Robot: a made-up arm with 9 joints. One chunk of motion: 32 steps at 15 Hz.
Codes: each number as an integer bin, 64 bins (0 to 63) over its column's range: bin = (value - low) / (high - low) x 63, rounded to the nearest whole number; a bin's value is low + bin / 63 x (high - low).
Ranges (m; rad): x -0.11..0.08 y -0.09..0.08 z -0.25..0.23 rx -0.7..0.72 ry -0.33..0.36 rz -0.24..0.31
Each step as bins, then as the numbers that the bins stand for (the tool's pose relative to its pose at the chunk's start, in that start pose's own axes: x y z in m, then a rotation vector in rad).
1 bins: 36 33 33 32 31 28
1 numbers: -0.0014 -0.0010 0.0014 0.0213 0.0095 0.0044
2 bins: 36 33 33 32 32 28
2 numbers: -0.0014 -0.0010 0.0014 0.0213 0.0205 0.0044
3 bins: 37 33 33 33 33 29
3 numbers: 0.0016 -0.0010 0.0014 0.0438 0.0314 0.0132
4 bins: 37 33 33 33 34 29
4 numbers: 0.0016 -0.0010 0.0014 0.0438 0.0424 0.0132
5 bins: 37 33 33 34 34 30
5 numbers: 0.0016 -0.0010 0.0014 0.0663 0.0424 0.0219
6 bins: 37 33 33 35 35 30
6 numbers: 0.0016 -0.0010 0.0014 0.0889 0.0533 0.0219
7 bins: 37 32 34 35 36 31
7 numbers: 0.0016 -0.0037 0.0090 0.0889 0.0643 0.0306
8 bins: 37 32 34 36 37 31
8 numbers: 0.0016 -0.0037 0.0090 0.1114 0.0752 0.0306
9 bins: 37 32 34 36 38 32
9 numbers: 0.0016 -0.0037 0.0090 0.1114 0.0862 0.0394
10 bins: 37 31 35 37 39 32
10 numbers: 0.0016 -0.0063 0.0167 0.1340 0.0971 0.0394
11 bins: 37 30 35 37 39 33
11 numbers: 0.0016 -0.0090 0.0167 0.1340 0.0971 0.0481
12 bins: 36 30 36 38 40 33
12 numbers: -0.0014 -0.0090 0.0243 0.1565 0.1081 0.0481
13 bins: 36 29 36 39 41 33
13 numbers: -0.0014 -0.0117 0.0243 0.1790 0.1190 0.0481
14 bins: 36 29 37 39 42 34
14 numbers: -0.0014 -0.0117 0.0319 0.1790 0.1300 0.0568
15 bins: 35 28 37 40 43 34
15 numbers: -0.0044 -0.0144 0.0319 0.2016 0.1410 0.0568
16 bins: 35 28 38 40 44 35
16 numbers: -0.0044 -0.0144 0.0395 0.2016 0.1519 0.0656
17 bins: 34 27 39 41 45 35
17 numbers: -0.0075 -0.0171 0.0471 0.2241 0.1629 0.0656
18 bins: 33 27 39 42 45 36
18 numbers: -0.0105 -0.0171 0.0471 0.2467 0.1629 0.0743
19 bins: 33 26 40 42 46 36
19 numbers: -0.0105 -0.0198 0.0548 0.2467 0.1738 0.0743
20 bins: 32 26 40 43 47 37
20 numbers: -0.0135 -0.0198 0.0548 0.2692 0.1848 0.0830
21 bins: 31 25 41 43 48 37
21 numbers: -0.0165 -0.0225 0.0624 0.2692 0.1957 0.0830
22 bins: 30 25 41 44 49 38
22 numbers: -0.0195 -0.0225 0.0624 0.2917 0.2067 0.0917
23 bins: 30 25 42 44 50 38
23 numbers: -0.0195 -0.0225 0.0700 0.2917 0.2176 0.0917
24 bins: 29 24 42 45 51 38
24 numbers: -0.0225 -0.0252 0.0700 0.3143 0.2286 0.0917
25 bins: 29 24 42 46 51 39
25 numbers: -0.0225 -0.0252 0.0700 0.3368 0.2286 0.1005
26 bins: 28 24 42 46 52 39
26 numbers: -0.0256 -0.0252 0.0700 0.3368 0.2395 0.1005
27 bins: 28 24 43 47 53 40
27 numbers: -0.0256 -0.0252 0.0776 0.3594 0.2505 0.1092
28 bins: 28 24 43 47 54 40
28 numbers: -0.0256 -0.0252 0.0776 0.3594 0.2614 0.1092
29 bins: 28 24 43 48 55 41
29 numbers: -0.0256 -0.0252 0.0776 0.3819 0.2724 0.1179
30 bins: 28 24 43 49 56 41
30 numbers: -0.0256 -0.0252 0.0776 0.4044 0.2833 0.1179
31 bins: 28 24 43 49 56 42
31 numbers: -0.0256 -0.0252 0.0776 0.4044 0.2833 0.1267
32 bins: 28 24 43 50 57 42
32 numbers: -0.0256 -0.0252 0.0776 0.4270 0.2943 0.1267
